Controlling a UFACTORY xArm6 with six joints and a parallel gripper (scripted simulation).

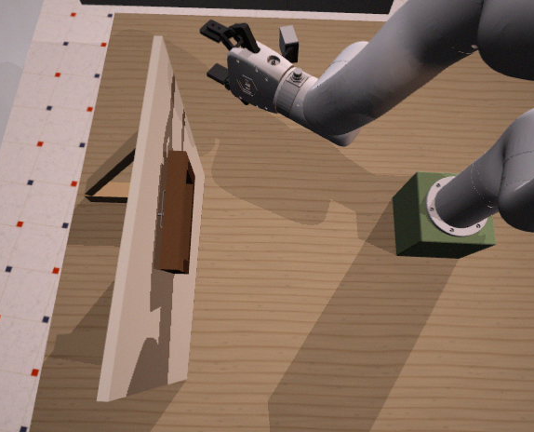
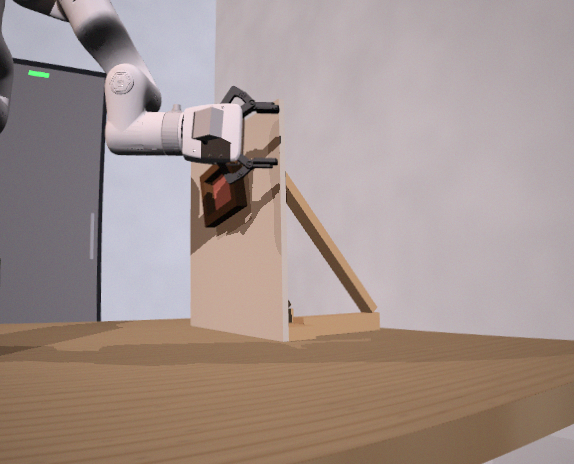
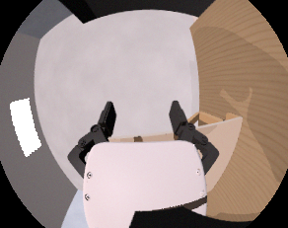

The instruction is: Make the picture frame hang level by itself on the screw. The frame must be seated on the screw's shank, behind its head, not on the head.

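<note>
Right now the brown picture frame is 28 cm to the left of my hand, 10 cm ahead of it and 4 cm below it. The rest, counted from my hand: upright board 29 cm to the left, 13 cm below, 12 cm ahead.
</note>
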